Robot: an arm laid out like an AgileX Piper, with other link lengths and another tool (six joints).
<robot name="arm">
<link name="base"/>
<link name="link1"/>
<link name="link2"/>
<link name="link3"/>
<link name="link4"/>
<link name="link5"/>
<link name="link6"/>
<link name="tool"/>
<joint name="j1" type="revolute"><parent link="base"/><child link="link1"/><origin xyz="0 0 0.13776"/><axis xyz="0 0 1"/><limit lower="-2.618" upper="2.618"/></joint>
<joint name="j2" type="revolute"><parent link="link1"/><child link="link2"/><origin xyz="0 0 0" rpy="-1.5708 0 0"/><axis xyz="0 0 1"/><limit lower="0" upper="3.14"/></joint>
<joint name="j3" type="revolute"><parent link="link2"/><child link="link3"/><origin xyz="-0.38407 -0.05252 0"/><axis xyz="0 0 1"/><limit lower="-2.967" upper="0"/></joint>
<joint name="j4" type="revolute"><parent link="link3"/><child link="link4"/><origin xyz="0.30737 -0.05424 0" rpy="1.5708 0 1.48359"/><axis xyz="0 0 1"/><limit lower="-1.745" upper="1.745"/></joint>
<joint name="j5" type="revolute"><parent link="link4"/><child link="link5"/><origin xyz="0 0 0" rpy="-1.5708 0 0"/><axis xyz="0 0 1"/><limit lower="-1.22" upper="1.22"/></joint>
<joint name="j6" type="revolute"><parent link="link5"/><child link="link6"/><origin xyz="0 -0.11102 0" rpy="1.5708 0 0"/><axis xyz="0 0 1"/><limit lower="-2.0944" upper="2.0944"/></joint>
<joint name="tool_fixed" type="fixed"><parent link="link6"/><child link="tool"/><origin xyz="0.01 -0.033 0.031" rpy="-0.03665 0 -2.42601"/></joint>
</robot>
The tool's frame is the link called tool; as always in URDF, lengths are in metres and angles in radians.
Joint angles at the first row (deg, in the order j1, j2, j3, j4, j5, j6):
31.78 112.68 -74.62 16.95 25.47 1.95
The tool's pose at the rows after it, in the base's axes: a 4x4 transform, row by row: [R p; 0 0 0 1], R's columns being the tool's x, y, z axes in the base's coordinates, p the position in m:
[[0.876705 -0.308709 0.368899 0.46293], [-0.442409 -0.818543 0.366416 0.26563], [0.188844 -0.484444 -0.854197 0.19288], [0 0 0 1]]
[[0.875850 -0.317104 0.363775 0.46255], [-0.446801 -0.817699 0.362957 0.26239], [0.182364 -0.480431 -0.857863 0.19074], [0 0 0 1]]
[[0.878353 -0.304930 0.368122 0.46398], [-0.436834 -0.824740 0.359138 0.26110], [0.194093 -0.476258 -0.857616 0.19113], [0 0 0 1]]
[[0.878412 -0.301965 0.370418 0.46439], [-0.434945 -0.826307 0.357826 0.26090], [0.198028 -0.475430 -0.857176 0.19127], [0 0 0 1]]
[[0.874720 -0.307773 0.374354 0.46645], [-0.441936 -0.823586 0.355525 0.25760], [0.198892 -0.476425 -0.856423 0.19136], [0 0 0 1]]
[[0.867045 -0.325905 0.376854 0.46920], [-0.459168 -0.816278 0.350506 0.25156], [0.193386 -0.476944 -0.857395 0.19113], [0 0 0 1]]
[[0.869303 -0.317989 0.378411 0.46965], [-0.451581 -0.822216 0.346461 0.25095], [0.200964 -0.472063 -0.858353 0.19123], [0 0 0 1]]
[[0.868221 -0.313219 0.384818 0.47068], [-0.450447 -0.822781 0.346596 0.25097], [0.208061 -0.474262 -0.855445 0.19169], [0 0 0 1]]
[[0.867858 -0.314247 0.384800 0.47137], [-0.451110 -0.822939 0.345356 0.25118], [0.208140 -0.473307 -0.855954 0.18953], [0 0 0 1]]
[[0.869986 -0.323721 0.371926 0.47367], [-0.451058 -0.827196 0.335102 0.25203], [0.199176 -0.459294 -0.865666 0.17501], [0 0 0 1]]
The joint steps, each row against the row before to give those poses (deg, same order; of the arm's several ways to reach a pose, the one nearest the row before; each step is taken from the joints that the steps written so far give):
-1.09 0.00 0.00 2.65 0.47 -3.88
-0.32 0.00 0.33 0.22 0.14 -0.11
-0.10 0.00 -0.01 -0.48 -0.12 -0.50
0.00 0.00 0.00 -0.23 -0.10 0.00
-0.41 0.00 0.00 0.02 -0.10 0.00
-0.74 0.00 0.00 0.00 0.12 0.48
0.00 0.00 0.00 -0.55 0.00 -0.12
0.00 0.00 0.00 -0.13 -0.39 -0.12
0.00 0.25 0.00 0.00 -0.22 0.00
0.00 1.62 0.00 0.00 -0.54 0.00

